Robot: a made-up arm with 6 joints. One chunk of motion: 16 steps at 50 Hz.
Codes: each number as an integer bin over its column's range. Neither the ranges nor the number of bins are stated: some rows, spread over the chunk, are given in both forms.
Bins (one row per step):
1: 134 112 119 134 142 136
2: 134 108 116 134 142 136
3: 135 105 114 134 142 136
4: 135 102 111 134 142 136
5: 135 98 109 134 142 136
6: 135 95 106 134 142 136
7: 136 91 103 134 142 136
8: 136 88 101 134 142 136
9: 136 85 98 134 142 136
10: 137 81 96 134 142 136
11: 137 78 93 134 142 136
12: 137 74 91 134 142 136
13: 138 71 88 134 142 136
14: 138 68 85 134 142 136
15: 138 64 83 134 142 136
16: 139 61 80 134 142 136
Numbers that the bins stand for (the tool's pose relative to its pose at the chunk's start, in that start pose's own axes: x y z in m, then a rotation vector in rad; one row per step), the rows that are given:
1: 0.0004 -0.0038 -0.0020 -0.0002 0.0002 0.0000
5: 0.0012 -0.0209 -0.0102 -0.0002 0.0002 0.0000
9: 0.0020 -0.0367 -0.0193 -0.0002 0.0002 0.0000
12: 0.0028 -0.0500 -0.0251 -0.0002 0.0002 0.0000
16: 0.0045 -0.0658 -0.0341 -0.0002 0.0002 0.0000
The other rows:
2: 0.0004 -0.0087 -0.0045 -0.0002 0.0002 0.0000
3: 0.0012 -0.0124 -0.0061 -0.0002 0.0002 0.0000
4: 0.0012 -0.0160 -0.0086 -0.0002 0.0002 0.0000
6: 0.0012 -0.0245 -0.0127 -0.0002 0.0002 0.0000
7: 0.0020 -0.0294 -0.0152 -0.0002 0.0002 0.0000
8: 0.0020 -0.0330 -0.0168 -0.0002 0.0002 0.0000
10: 0.0028 -0.0415 -0.0209 -0.0002 0.0002 0.0000
11: 0.0028 -0.0452 -0.0234 -0.0002 0.0002 0.0000
13: 0.0036 -0.0537 -0.0275 -0.0002 0.0002 0.0000
14: 0.0036 -0.0573 -0.0300 -0.0002 0.0002 0.0000
15: 0.0036 -0.0622 -0.0316 -0.0002 0.0002 0.0000

